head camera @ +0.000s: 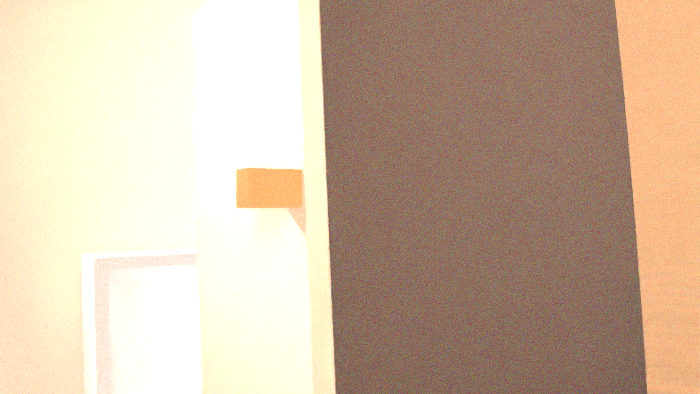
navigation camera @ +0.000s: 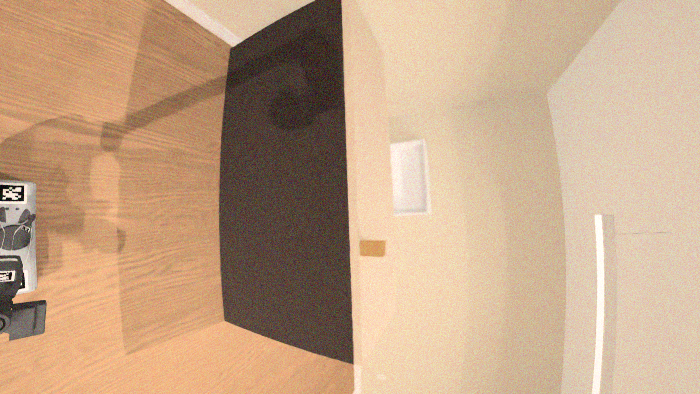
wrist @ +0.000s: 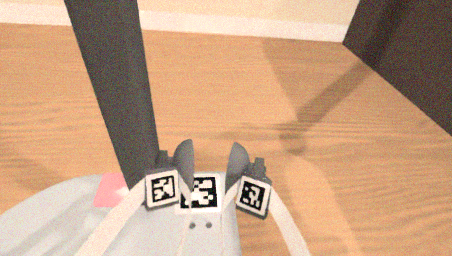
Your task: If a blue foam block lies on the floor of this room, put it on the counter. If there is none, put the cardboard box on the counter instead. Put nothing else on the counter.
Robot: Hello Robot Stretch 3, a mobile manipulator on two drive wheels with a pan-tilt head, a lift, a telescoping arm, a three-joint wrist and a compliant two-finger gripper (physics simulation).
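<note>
The counter (head camera: 475, 200) (navigation camera: 285, 225) (wrist: 425, 65) has a dark front and a pale top; the head and navigation views show it turned sideways. A small tan box (head camera: 272, 188) (navigation camera: 372, 248), which looks like the cardboard box, rests on the pale top. My gripper (wrist: 212, 158) is partly open in the wrist view, with a gap between its fingertips and nothing in it. It is apart from the counter, above my base. A blue foam block does not show in these views. The floor behind the counter and under my base is hidden.
Wood floor (navigation camera: 170, 280) (wrist: 225, 90) lies before the counter, with shadows across it. A white-framed panel (head camera: 89, 320) (navigation camera: 410, 177) is on the wall beyond the counter. A white baseboard (wrist: 240, 27) meets the counter's side. My base (wrist: 150, 235) is below the gripper.
</note>
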